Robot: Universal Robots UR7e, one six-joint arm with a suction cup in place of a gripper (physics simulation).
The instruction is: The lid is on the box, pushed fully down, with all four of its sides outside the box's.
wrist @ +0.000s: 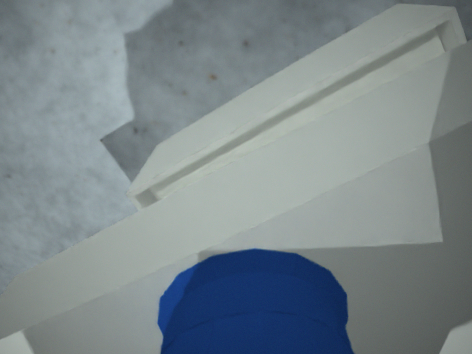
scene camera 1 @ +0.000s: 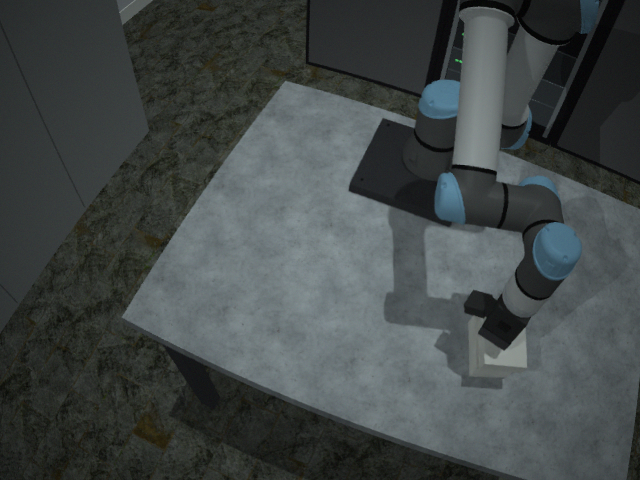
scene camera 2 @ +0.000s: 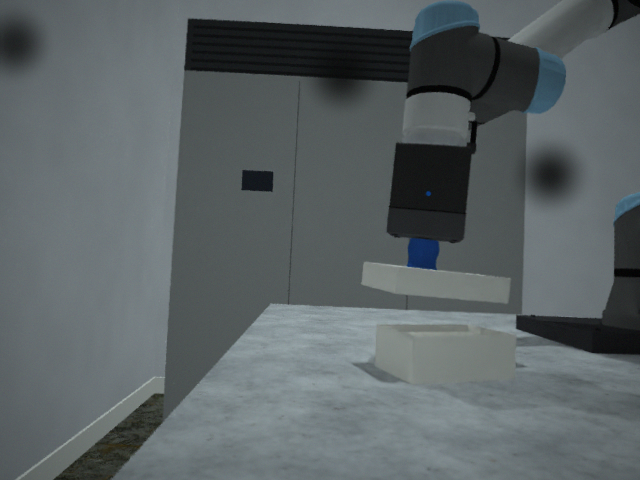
Labels:
my suction cup: wrist 251, 294; scene camera 2 423, 253
off-white lid: wrist 368, 191; scene camera 1; scene camera 2
off-white box: wrist 385, 47; scene camera 1; scene camera 2
same spot on off-white lid: [scene camera 2: 396, 279] = [scene camera 1: 523, 370]
same spot on off-white box: [scene camera 1: 474, 324] = [scene camera 2: 452, 329]

